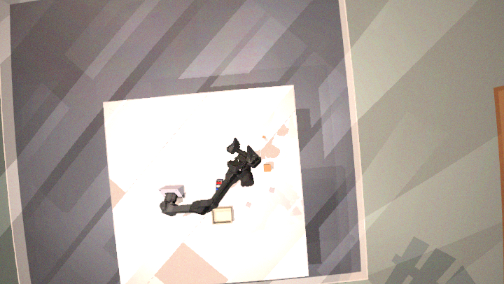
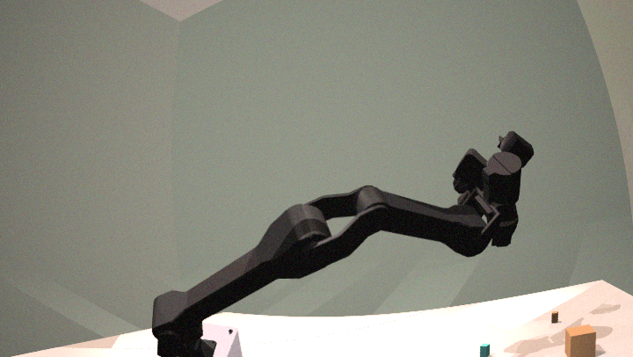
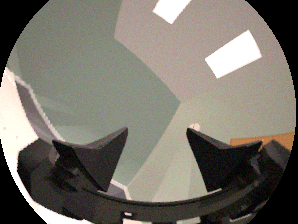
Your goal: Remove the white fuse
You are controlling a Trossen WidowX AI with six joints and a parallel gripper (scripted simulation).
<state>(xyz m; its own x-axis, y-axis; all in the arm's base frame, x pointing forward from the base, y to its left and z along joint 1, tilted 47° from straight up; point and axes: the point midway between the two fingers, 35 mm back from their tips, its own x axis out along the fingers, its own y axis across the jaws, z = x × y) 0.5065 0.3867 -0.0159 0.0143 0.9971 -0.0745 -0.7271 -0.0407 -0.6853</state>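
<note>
Now: the white fuse 35 cm below my gripper tip, 27 cm to the right of it and 19 cm behind it. The rest, counted from my gripper tip: tiny orange piece 36 cm below, 13 cm ahead, 2 cm to the left; orange cube 35 cm below, 18 cm to the right, 13 cm ahead; tiny teal piece 36 cm below, 12 cm to the right, 3 cm behind.
</note>
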